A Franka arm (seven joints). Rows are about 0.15 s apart.
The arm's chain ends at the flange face. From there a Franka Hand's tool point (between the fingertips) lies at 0.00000 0.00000 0.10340 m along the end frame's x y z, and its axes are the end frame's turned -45 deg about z.
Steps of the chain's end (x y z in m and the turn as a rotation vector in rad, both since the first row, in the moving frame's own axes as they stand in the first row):
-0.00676, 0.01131, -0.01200, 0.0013, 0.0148, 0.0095
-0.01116, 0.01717, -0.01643, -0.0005, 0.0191, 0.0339
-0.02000, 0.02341, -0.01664, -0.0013, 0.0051, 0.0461
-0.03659, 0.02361, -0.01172, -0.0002, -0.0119, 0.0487
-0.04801, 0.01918, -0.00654, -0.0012, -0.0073, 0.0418
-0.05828, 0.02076, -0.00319, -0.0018, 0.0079, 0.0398
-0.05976, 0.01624, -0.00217, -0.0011, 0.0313, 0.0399
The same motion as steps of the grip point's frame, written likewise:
-0.01161, 0.00421, -0.01201, -0.0095, 0.0114, 0.0095
-0.01870, 0.00571, -0.01645, -0.0139, 0.0132, 0.0339
-0.03043, 0.00289, -0.01664, -0.0045, 0.0027, 0.0461
-0.04343, -0.01005, -0.01173, 0.0083, -0.0086, 0.0487
-0.04812, -0.02084, -0.00654, 0.0043, -0.0060, 0.0418
-0.05546, -0.02581, -0.00319, -0.0069, 0.0043, 0.0398
-0.05158, -0.02836, -0.00222, -0.0229, 0.0214, 0.0399

